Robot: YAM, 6 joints.
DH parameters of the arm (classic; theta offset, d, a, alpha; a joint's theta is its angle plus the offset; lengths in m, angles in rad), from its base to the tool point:
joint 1: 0 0.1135 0.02 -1.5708
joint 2: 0 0 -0.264 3.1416
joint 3: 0.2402 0 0.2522 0
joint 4: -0.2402 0 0.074 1.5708
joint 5: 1.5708 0 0 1.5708
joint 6: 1.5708 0.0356 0 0
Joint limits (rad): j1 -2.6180..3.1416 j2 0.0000..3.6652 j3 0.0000..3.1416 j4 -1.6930..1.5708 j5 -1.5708..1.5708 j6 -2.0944..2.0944
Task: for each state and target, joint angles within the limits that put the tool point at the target. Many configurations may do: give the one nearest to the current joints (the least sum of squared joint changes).
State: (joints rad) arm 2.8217 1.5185 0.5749 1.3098 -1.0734 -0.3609
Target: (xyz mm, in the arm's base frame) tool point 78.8 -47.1 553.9
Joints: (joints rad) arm 2.9348 0.6485 1.3320 1.4331 -0.9981 -0.3609
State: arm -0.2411 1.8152 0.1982 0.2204 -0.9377 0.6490
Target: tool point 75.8 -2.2 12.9
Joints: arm -0.3892 1.9409 0.0200 0.1763 -0.8492 0.6490
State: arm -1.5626 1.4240 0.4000 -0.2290 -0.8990 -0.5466
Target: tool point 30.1 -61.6 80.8
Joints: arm -1.5713 1.2644 0.1202 -0.8097 -1.0092 -0.5466
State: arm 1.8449 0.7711 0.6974 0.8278 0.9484 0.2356
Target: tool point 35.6 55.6 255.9
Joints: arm 1.5294 0.1101 0.0424 1.0100 1.2066 0.2356
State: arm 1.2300 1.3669 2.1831 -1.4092 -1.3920 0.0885
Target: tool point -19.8 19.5 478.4
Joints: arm 1.0905 0.8373 1.7917 -1.6930 -0.8426 0.0885
